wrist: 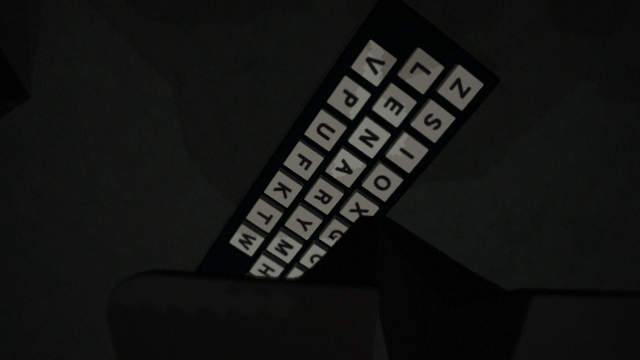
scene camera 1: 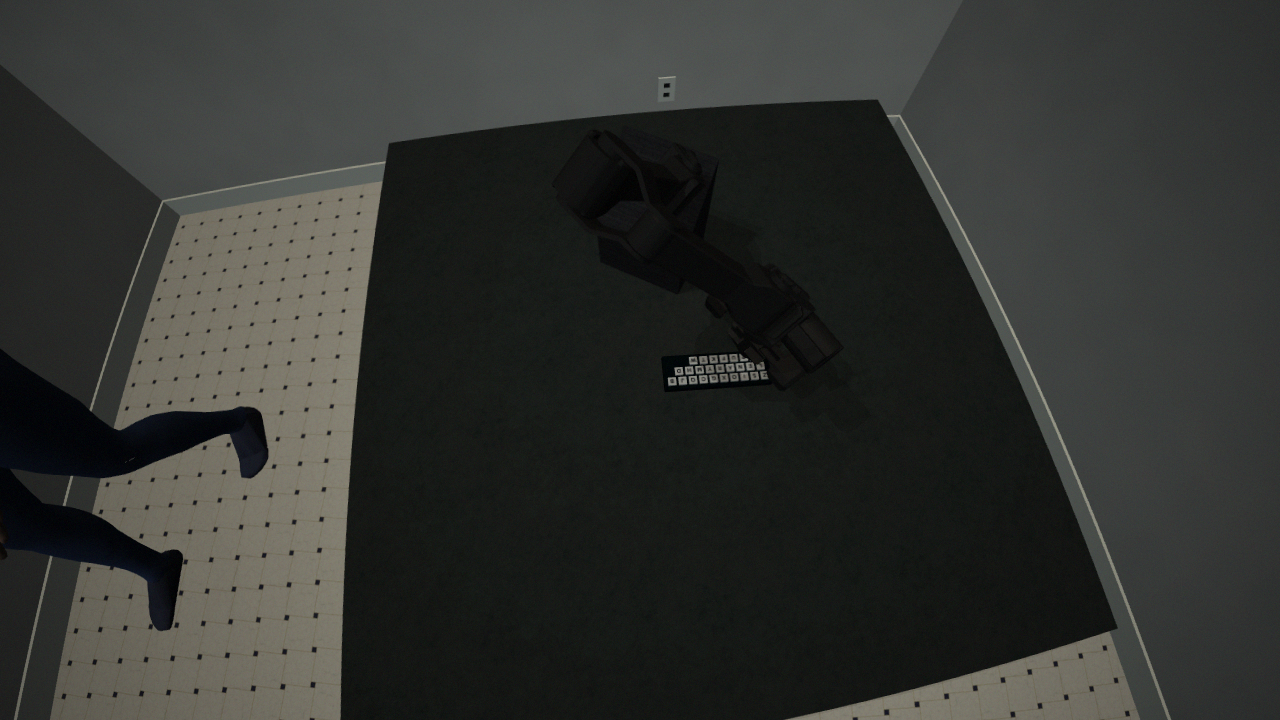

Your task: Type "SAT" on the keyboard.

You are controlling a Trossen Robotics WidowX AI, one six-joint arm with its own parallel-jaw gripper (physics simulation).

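Where they show: gripper, fingertip midpoint: (wrist: 371,230) (scene camera 1: 743,354); arm's base, origin of the base link: (scene camera 1: 682,176).
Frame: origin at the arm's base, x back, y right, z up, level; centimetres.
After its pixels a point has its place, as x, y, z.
The black keyboard (scene camera 1: 716,368) @[-27.1, 4.5, -20.7] (wrist: 345,150) @[-27.8, 1.2, -20.7] with white letter keys lies flat on the dark table. In the wrist view it runs diagonally, with its S key (wrist: 433,121) @[-31.3, -1.3, -20.7] near the upper right end, its A key (wrist: 345,168) @[-28.0, 2.1, -20.7] in the middle row, and its T key (wrist: 264,215) @[-24.6, 5.9, -20.7] at lower left. My gripper (wrist: 371,230) @[-28.9, 1.4, -13.5] is shut and empty. Its dark tip overlaps the edge of the X key in the wrist view and hides the keyboard's lower end. In the scene view the hand covers the keyboard's right end; the tip's height above the keys is hard to tell.
My dark arm (scene camera 1: 729,273) @[-29.5, 10.8, 17.4] reaches from its base at the back of the table (scene camera 1: 554,501) @[-37.1, 40.3, -22.3]. A wall outlet (scene camera 1: 666,88) is behind the table. A person's legs (scene camera 1: 80,438) show beside the table at left, over the tiled floor (scene camera 1: 295,295).
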